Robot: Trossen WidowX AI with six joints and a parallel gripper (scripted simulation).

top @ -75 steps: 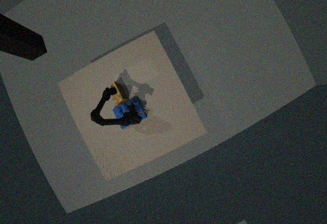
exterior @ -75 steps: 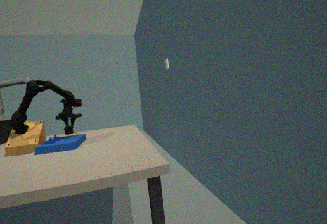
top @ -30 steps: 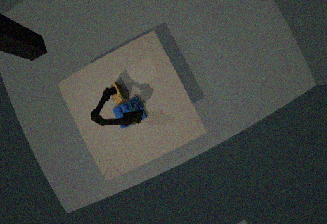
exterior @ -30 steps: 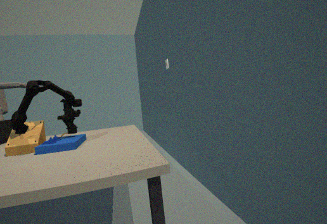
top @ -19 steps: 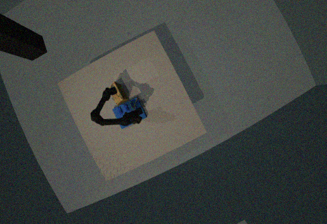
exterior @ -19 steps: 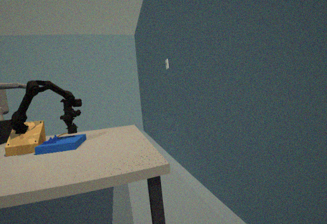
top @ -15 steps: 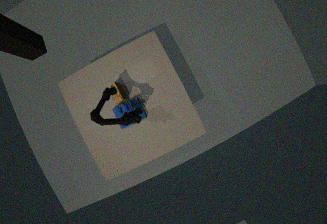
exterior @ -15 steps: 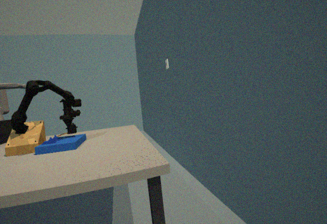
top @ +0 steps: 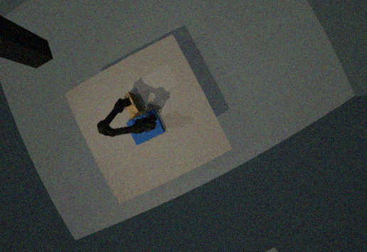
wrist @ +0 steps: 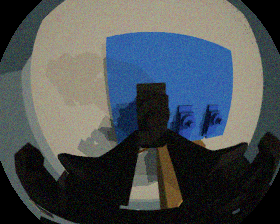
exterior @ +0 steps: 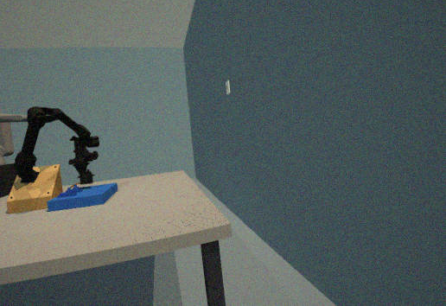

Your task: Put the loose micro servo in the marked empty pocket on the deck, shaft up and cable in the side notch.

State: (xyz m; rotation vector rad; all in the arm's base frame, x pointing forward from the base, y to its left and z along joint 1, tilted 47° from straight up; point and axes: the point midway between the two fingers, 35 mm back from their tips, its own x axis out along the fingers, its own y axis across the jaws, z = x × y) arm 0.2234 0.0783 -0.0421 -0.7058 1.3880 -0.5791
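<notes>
The blue robot deck is 100 mm below my gripper tip, 80 mm ahead of it and 70 mm to the right of it.
</notes>
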